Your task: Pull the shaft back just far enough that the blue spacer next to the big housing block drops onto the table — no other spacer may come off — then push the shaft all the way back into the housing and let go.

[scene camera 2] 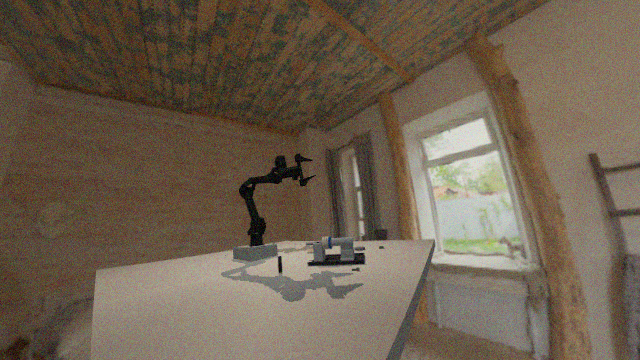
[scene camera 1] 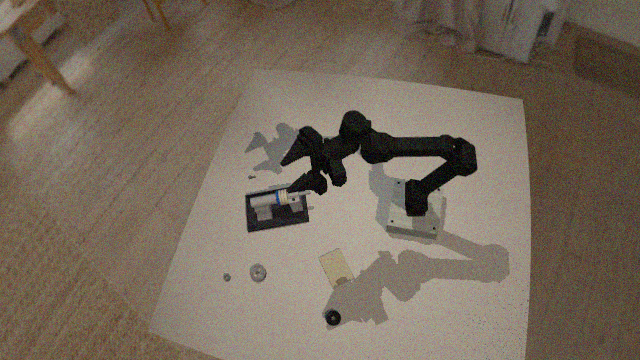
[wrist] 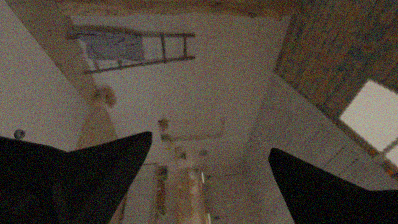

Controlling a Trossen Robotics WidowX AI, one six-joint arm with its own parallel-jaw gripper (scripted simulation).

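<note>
Scene camera 1 shows my gripper (scene camera 1: 284, 178), open and empty, holding nothing. The wrist view shows my gripper (wrist: 211, 146) also.
</note>
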